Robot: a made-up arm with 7 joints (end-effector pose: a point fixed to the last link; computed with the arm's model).
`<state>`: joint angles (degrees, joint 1 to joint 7).
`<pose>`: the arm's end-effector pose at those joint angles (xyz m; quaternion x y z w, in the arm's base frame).
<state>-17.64 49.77 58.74 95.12 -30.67 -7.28 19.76</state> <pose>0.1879 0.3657 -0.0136 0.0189 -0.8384 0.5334 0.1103</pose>
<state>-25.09 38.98 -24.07 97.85 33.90 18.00 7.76</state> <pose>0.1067 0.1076 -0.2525 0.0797 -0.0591 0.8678 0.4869</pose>
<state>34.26 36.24 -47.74 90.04 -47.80 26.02 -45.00</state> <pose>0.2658 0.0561 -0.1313 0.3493 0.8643 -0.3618 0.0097</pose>
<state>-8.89 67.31 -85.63 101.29 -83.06 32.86 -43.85</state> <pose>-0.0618 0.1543 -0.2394 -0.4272 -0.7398 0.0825 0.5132</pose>
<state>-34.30 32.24 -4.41 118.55 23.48 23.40 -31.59</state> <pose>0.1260 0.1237 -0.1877 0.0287 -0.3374 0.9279 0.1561</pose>
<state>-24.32 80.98 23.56 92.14 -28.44 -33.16 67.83</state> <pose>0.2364 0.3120 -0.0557 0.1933 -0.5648 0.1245 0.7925</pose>
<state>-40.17 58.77 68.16 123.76 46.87 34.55 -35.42</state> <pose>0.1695 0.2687 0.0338 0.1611 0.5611 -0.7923 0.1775</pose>
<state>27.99 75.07 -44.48 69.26 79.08 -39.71 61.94</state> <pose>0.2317 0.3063 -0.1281 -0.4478 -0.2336 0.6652 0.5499</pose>
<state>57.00 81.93 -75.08 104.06 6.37 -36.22 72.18</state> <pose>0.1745 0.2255 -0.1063 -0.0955 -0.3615 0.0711 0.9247</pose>
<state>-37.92 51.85 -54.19 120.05 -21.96 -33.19 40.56</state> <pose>-0.0588 0.0727 -0.1921 -0.3833 0.0310 0.2749 0.8812</pose>
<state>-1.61 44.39 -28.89 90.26 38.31 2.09 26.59</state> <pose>0.1872 0.1300 -0.2180 -0.1617 -0.0806 0.8040 0.5665</pose>
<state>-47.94 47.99 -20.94 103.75 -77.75 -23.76 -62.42</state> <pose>0.0225 0.1212 -0.2629 -0.5284 -0.6159 0.4068 0.4195</pose>
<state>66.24 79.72 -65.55 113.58 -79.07 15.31 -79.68</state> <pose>0.1884 0.1579 -0.0284 0.6153 0.7053 0.2814 0.2117</pose>
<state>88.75 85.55 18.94 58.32 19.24 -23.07 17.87</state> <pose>-0.0381 0.4117 0.2509 0.5529 0.6675 -0.3375 0.3671</pose>
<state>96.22 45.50 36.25 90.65 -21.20 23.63 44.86</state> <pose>0.0229 0.3083 0.2359 0.5465 0.5481 -0.5860 0.2399</pose>
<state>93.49 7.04 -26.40 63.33 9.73 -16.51 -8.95</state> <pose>0.2911 0.0026 0.2297 -0.7972 -0.3559 0.4847 0.0537</pose>
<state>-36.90 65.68 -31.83 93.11 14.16 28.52 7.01</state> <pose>0.0320 0.1988 -0.2644 0.3814 -0.2976 0.6125 0.6252</pose>
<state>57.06 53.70 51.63 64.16 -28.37 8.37 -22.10</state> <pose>0.1188 0.4504 0.1603 0.1567 0.5145 -0.5461 0.6423</pose>
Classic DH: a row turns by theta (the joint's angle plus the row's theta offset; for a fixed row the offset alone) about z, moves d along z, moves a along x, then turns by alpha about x. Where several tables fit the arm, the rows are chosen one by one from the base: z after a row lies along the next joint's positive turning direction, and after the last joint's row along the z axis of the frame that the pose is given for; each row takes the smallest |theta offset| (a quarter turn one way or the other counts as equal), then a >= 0, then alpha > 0; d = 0 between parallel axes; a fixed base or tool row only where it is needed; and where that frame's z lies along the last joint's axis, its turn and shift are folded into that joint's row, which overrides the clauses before.
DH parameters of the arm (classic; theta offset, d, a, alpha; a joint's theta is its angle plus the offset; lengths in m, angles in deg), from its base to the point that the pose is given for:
base (fixed): 0 0.001 -0.0001 90
joint 1: 90 -0.0893 0.013 90
joint 2: -90 0.0064 0.0277 -90
joint 3: -90 -0.2423 0.0268 90
joint 4: 0 0.0409 0.0298 -90
joint 5: 0 -0.2214 0.02 -90
joint 6: -90 0.0069 0.0181 90
joint 7: 58.35 -0.0006 -0.0258 136.51
tool (fixed): 38.12 -0.0114 0 0

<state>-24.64 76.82 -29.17 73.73 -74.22 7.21 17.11</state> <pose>0.0919 0.3358 -0.2480 0.3072 -0.6370 -0.0958 0.7005</pose>
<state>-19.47 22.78 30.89 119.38 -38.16 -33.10 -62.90</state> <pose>0.1799 0.2117 -0.0885 0.5324 0.6864 -0.3859 0.3108</pose>
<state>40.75 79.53 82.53 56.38 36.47 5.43 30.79</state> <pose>-0.0681 0.4456 0.2088 0.6806 0.4108 -0.5013 0.3417</pose>
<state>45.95 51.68 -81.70 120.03 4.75 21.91 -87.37</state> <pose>0.1440 0.0615 -0.1088 0.4604 0.6144 -0.6403 0.0229</pose>
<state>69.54 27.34 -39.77 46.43 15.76 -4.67 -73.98</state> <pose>0.4071 0.1506 0.0216 0.3274 0.4966 -0.6867 0.4180</pose>
